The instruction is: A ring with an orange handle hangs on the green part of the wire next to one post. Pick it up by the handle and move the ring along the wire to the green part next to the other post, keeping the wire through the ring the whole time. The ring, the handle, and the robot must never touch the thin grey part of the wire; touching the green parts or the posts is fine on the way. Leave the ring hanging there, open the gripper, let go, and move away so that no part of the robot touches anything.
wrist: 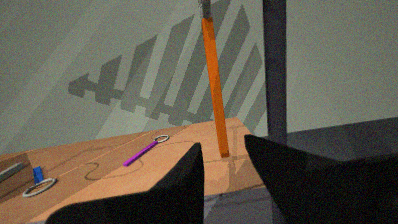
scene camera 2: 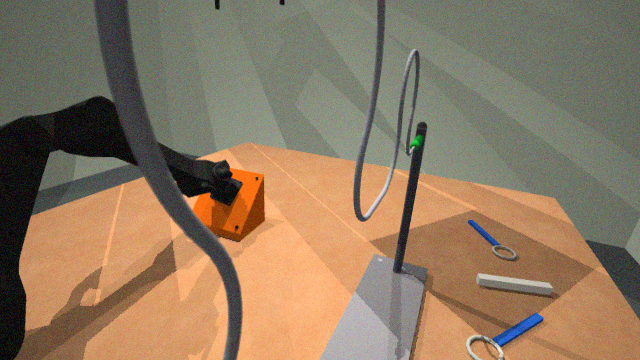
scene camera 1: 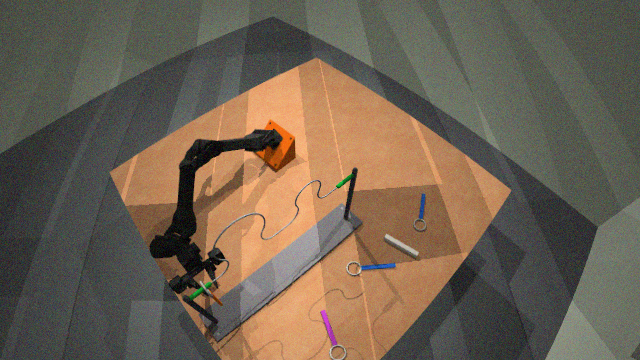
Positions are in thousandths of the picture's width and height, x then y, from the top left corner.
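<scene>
My gripper (scene camera 1: 332, 812) (wrist: 559, 645) visible. White bar (scene camera 2: 782, 785) too.
</scene>
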